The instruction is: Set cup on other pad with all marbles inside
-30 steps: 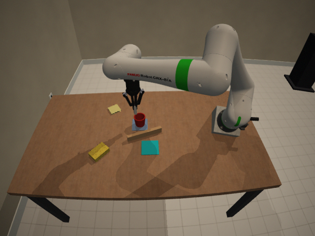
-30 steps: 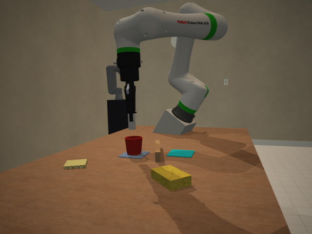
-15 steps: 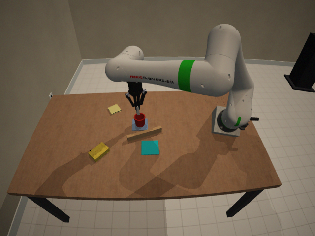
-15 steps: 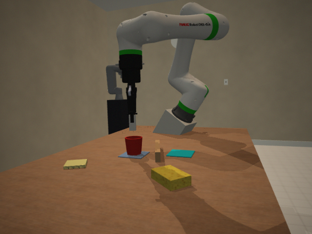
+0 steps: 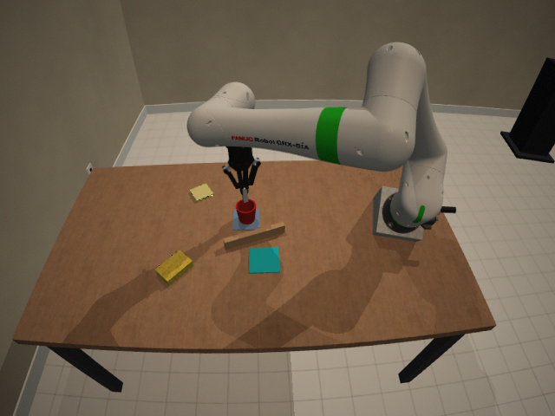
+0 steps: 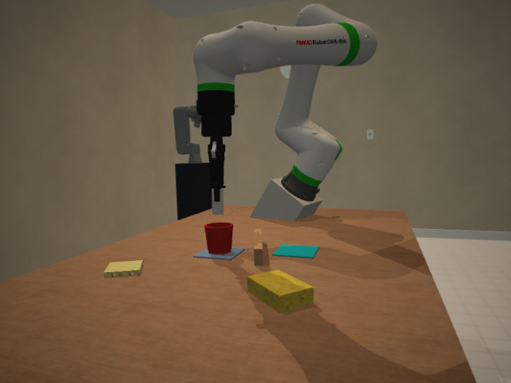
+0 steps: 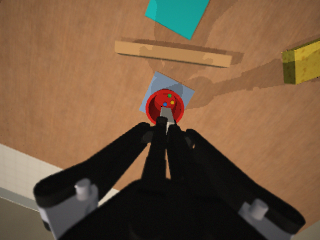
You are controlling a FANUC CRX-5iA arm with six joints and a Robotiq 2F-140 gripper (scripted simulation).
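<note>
Right now my hand is 11 cm above the red cup. The rest, counted from my hand: wooden rail 13 cm below, 9 cm to the left, 5 cm behind; then teal pad 18 cm to the left, 14 cm below, 9 cm behind; then thin yellow sponge 21 cm ahead, 13 cm below, 12 cm to the right.
</note>
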